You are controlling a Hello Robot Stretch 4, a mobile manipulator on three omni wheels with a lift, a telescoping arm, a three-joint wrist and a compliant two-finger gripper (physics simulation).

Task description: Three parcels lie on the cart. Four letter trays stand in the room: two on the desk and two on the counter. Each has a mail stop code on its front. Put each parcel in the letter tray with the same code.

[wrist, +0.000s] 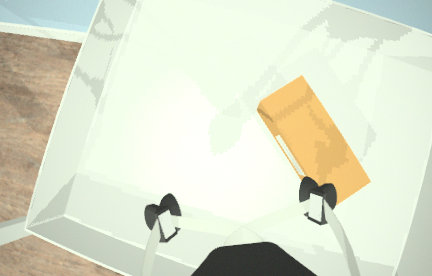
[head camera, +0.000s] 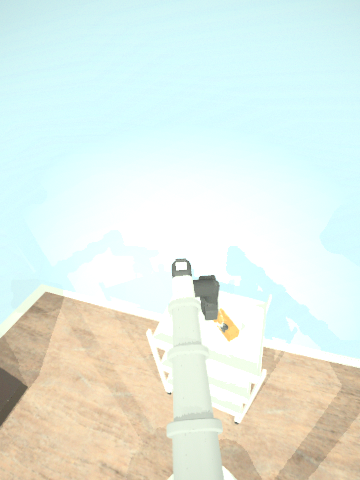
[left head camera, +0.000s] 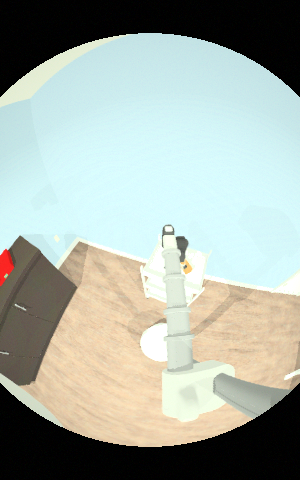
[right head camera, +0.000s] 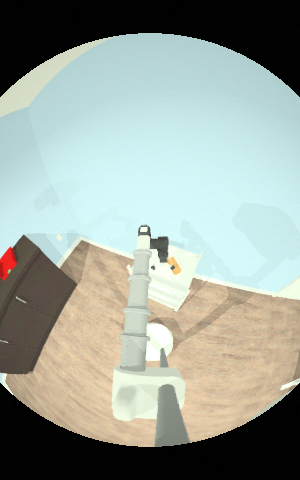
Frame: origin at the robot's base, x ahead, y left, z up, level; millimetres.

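Seen in the pictures: gripper, fingertip midpoint: (wrist: 239, 201) (head camera: 207, 331) (right head camera: 162, 268); robot's base, link origin: (left head camera: 160, 341) (right head camera: 152, 340).
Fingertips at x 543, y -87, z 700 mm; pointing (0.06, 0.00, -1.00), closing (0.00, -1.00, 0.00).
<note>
Offsets run from my fingertips to a thing's middle.
One orange box-shaped parcel {47 mm ahead, 85 mm right, 39 mm down} (head camera: 231, 332) (left head camera: 187, 267) (right head camera: 173, 265) (wrist: 315, 135) lies on the white cart (head camera: 250, 320) (left head camera: 199, 262) (right head camera: 187, 265) (wrist: 150, 90). Its white label shows edge-on in the wrist view and its code is unreadable. My gripper (right head camera: 163, 267) (wrist: 239, 201) is open and empty above the cart. In the wrist view its right fingertip overlaps the near end of the parcel; I cannot tell whether they touch. A red letter tray {201 mm back, 1615 mm left, 215 mm up} (left head camera: 6, 267) (right head camera: 7, 263) stands on the dark counter (left head camera: 45, 300) (right head camera: 47, 295); its code is too small to read. The other parcels and trays do not show.
The cart stands near the blue wall (head camera: 180, 125) (left head camera: 165, 125) (right head camera: 165, 125), with raised edges around its top. My arm (head camera: 192, 390) (left head camera: 176, 295) (right head camera: 137, 295) reaches over it. A white round shape (left head camera: 154, 342) (right head camera: 161, 339) shows low down beside the arm.
</note>
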